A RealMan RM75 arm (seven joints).
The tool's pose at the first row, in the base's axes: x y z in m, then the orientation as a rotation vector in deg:
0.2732, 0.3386, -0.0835, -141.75, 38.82, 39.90
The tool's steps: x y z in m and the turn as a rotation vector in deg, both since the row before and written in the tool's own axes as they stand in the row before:
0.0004, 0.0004, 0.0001, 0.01, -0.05, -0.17
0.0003, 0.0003, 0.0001, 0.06, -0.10, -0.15
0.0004, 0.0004, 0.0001, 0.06, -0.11, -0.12
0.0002, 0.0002, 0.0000, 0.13, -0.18, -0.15
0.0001, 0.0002, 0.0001, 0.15, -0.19, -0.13
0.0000, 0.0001, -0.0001, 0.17, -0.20, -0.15
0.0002, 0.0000, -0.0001, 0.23, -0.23, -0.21
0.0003, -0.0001, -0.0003, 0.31, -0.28, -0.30
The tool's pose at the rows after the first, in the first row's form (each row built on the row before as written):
0.2732, 0.3382, -0.0839, -141.75, 38.59, 39.89
0.2732, 0.3379, -0.0842, -141.67, 38.37, 39.92
0.2732, 0.3375, -0.0846, -141.58, 38.19, 39.98
0.2732, 0.3373, -0.0848, -141.40, 37.96, 40.07
0.2731, 0.3372, -0.0850, -141.19, 37.75, 40.17
0.2731, 0.3371, -0.0850, -140.96, 37.52, 40.27
0.2733, 0.3370, -0.0850, -140.67, 37.21, 40.35
0.2737, 0.3368, -0.0849, -140.29, 36.78, 40.41

